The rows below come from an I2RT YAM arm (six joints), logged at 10 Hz.
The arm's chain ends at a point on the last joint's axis. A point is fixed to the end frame.
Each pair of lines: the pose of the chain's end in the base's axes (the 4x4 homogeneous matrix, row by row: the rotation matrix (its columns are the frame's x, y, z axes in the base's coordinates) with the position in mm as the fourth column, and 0 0 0 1 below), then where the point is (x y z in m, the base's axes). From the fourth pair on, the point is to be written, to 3 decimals.
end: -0.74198 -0.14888 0.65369 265.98; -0.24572 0.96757 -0.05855 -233.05; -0.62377 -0.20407 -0.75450 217.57; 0 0 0 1
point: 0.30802 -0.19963 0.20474
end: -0.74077 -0.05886 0.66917 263.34; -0.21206 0.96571 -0.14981 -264.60; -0.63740 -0.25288 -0.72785 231.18; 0 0 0 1
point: 0.30847 -0.23550 0.21832
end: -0.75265 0.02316 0.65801 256.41; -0.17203 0.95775 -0.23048 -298.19; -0.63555 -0.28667 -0.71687 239.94; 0 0 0 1
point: 0.30387 -0.27341 0.22644
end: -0.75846 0.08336 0.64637 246.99; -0.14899 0.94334 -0.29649 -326.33; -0.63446 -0.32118 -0.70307 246.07; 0 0 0 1
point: 0.296 -0.305 0.232
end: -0.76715 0.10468 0.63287 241.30; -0.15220 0.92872 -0.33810 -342.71; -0.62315 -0.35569 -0.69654 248.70; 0 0 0 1
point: 0.291 -0.323 0.234
